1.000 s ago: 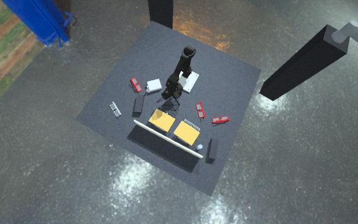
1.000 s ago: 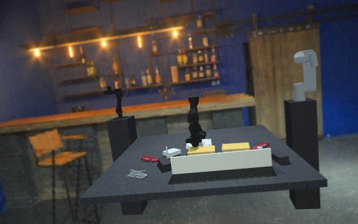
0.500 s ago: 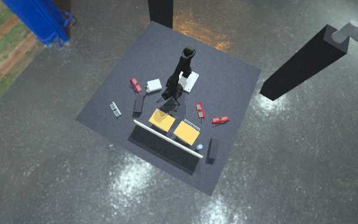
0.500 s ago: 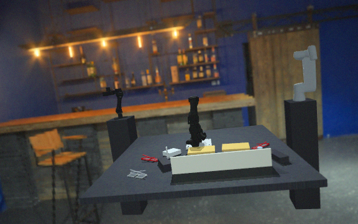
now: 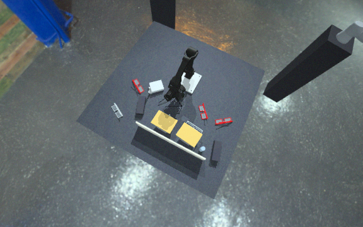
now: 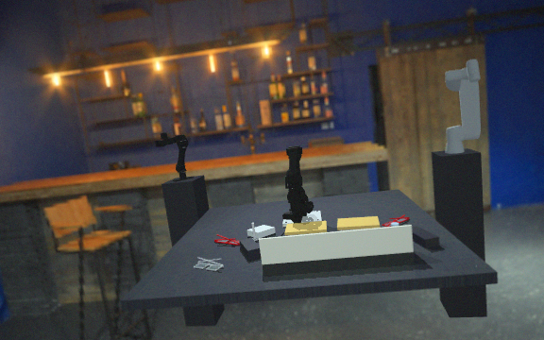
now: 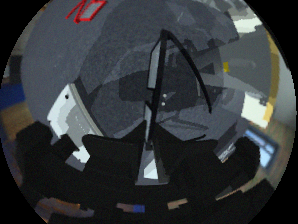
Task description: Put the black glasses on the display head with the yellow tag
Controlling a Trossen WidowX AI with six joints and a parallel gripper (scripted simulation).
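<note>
The white block lies 190 mm to the right of my gripper tip. The rest, counted from my gripper tip: white peg 210 mm to the right, 70 mm ahead; long white board 350 mm ahead, 180 mm to the left, 30 mm above; pale blue tag 430 mm to the left, 270 mm ahead, 30 mm above.
</note>
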